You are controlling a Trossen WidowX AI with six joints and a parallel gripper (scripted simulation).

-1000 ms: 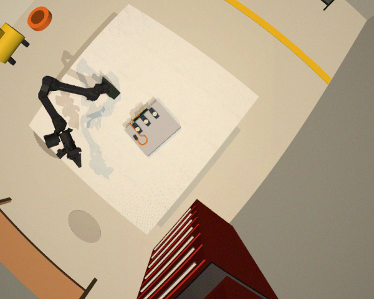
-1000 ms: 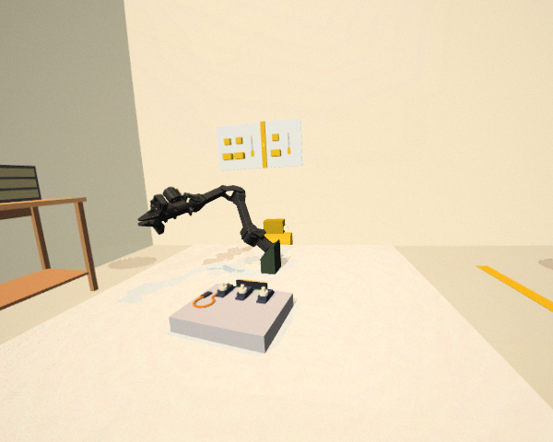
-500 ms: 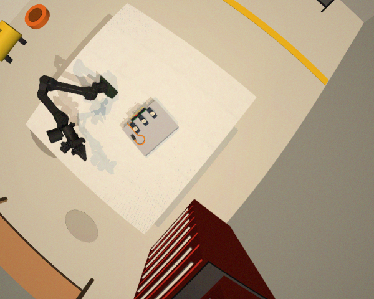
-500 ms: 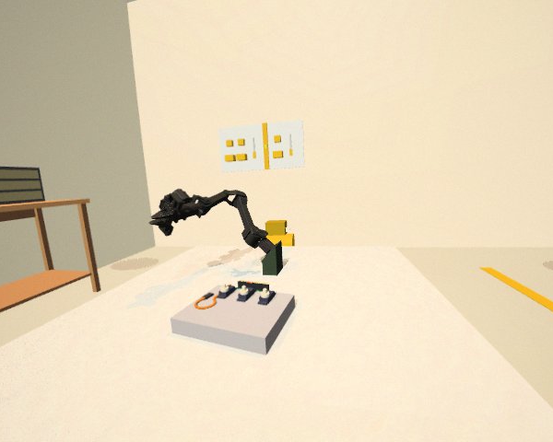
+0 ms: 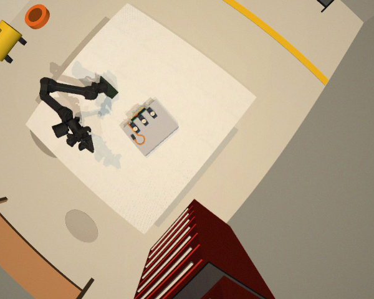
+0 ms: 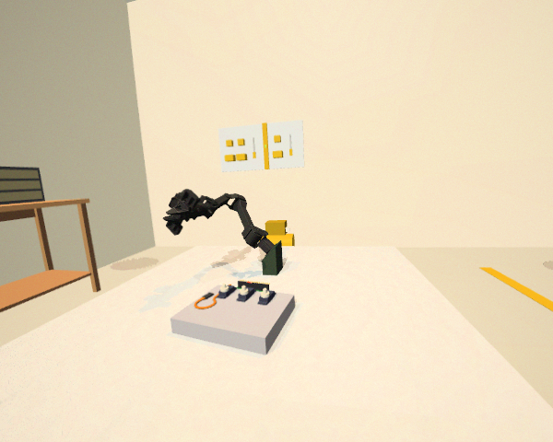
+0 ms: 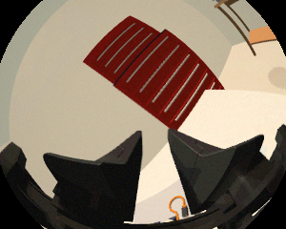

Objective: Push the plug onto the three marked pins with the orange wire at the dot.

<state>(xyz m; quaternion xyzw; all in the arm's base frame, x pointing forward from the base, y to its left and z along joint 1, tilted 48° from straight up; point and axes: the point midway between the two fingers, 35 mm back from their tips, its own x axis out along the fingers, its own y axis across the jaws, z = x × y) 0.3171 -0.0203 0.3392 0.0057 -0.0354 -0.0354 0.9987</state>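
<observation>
The red band is 50 mm behind my gripper tip, 280 mm to the left of it and 250 mm below it. Also, from my gripper tip: holder (110 mm ahead, 280 mm to the left, 300 mm below).
</observation>
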